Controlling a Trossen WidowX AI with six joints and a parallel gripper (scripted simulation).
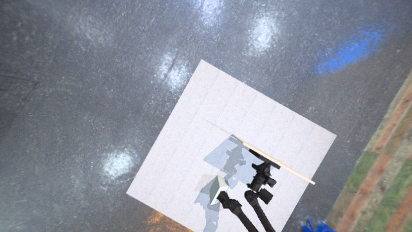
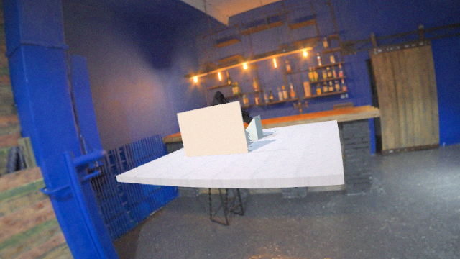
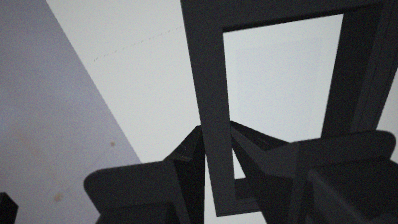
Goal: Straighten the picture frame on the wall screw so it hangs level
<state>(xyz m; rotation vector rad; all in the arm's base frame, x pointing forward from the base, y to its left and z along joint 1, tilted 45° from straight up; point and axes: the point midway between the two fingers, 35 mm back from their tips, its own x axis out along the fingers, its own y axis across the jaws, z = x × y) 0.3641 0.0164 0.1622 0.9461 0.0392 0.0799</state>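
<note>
Right now the dark picture frame is 10 mm to the left of my gripper tip and 50 mm below it. The rest, counted from my gripper tip: cream wall panel 20 mm ahead, 70 mm below.
</note>
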